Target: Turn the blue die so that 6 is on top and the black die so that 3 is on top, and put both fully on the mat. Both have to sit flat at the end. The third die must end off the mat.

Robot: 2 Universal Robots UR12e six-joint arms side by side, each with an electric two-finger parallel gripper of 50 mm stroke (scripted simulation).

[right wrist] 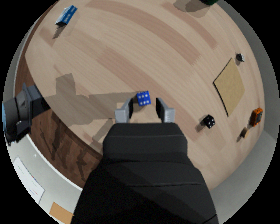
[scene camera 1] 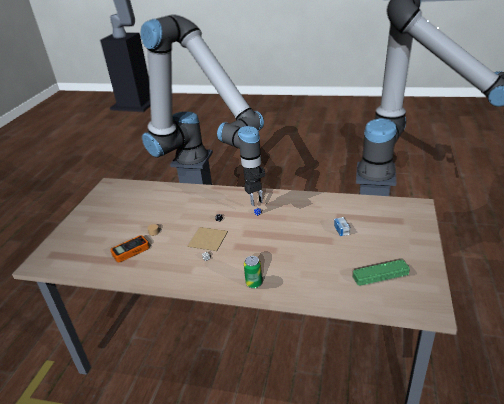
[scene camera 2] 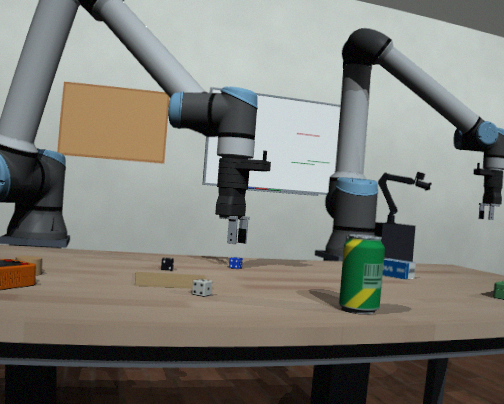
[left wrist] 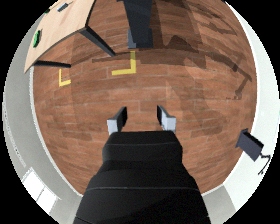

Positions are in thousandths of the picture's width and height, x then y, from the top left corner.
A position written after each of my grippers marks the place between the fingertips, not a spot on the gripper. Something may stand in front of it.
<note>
I see my left gripper (left wrist: 509, 502), my right gripper (scene camera 2: 469, 603), a tan mat (scene camera 2: 293, 692) and a green block (scene camera 1: 739, 679).
The tan mat is seen too in the right wrist view (right wrist: 820, 377). My right gripper is seen too in the right wrist view (right wrist: 516, 467). The left wrist view does not show the tan mat: it is out of frame. The right wrist view does not show the green block: it is out of frame.
</note>
